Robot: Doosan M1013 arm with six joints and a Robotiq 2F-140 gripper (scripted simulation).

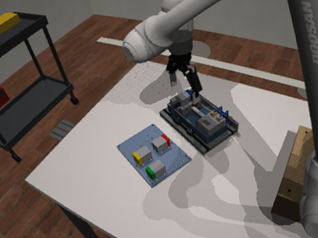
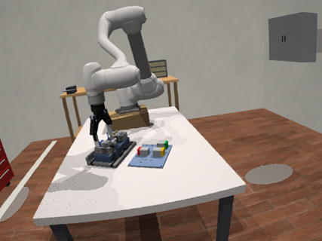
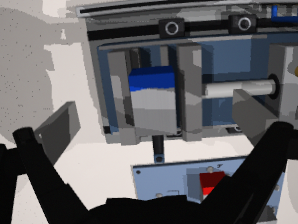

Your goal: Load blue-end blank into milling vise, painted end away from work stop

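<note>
My gripper is now 30 mm above the blue-ended blank. The rest, counted from my hand: vise: 70 mm behind, 20 mm to the left, 90 mm below; red-ended blank: 10 mm behind, 210 mm to the left, 110 mm below; infeed plate: 250 mm to the left, 130 mm below.
</note>
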